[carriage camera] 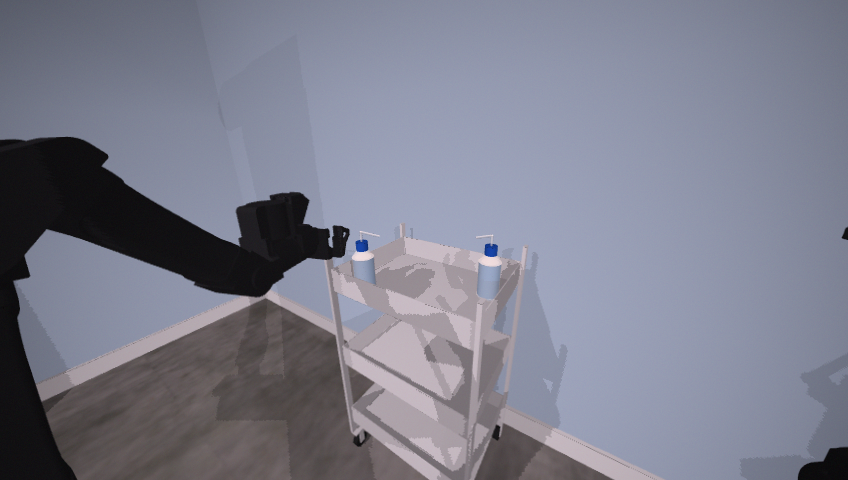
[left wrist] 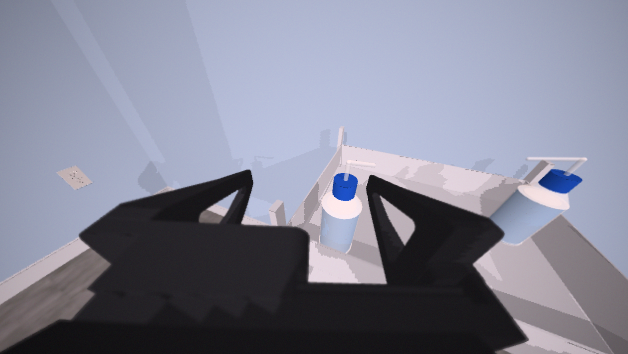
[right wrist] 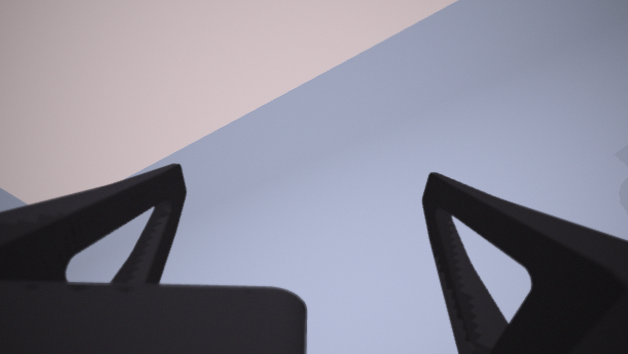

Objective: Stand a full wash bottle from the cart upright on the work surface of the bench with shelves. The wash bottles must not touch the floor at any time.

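Places are measured from the left arm's base along level axes (x right, y ahead, z up), in centimetres.
Pixels of known places: left gripper, fingertip midpoint: (carriage camera: 330,230) (left wrist: 310,178); right gripper, fingertip midpoint: (right wrist: 305,182).
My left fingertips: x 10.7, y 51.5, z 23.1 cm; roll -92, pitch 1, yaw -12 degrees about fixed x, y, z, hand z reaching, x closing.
Note:
For each thing: its top centre in the pictures, then the offset to it from my left fingertips. Level surfaces: height alone.
- pale blue liquid, middle of its top: (left wrist: 355,158) (carriage camera: 364,230) dx +6.9, dy +6.0, dz -2.1 cm
- floor, its level: dz -85.7 cm
- wall outlet plate, middle of its top: (left wrist: 66,168) dx -112.9, dy +81.8, dz -40.0 cm
A wash bottle with a blue cap and pale blue liquid (carriage camera: 363,266) (left wrist: 340,225) stands upright at the left of the cart's top tray. A second, similar wash bottle (carriage camera: 488,274) (left wrist: 532,210) stands upright at the tray's right. The cart (carriage camera: 476,356) is white with several trays. My left gripper (left wrist: 310,178) is open and empty, beside the left bottle in the carriage view; in its wrist view that bottle shows between the fingertips, nearer the right one. My right gripper (right wrist: 305,182) is open and empty, facing wall and ceiling. The bench with shelves does not show.
Blue walls stand behind and to the left of the cart, with a white baseboard (carriage camera: 148,344) along the floor (carriage camera: 178,404). The cart's corner posts (carriage camera: 524,255) (left wrist: 277,212) rise above the top tray's rim. A wall outlet plate (left wrist: 74,177) shows on the left wall.

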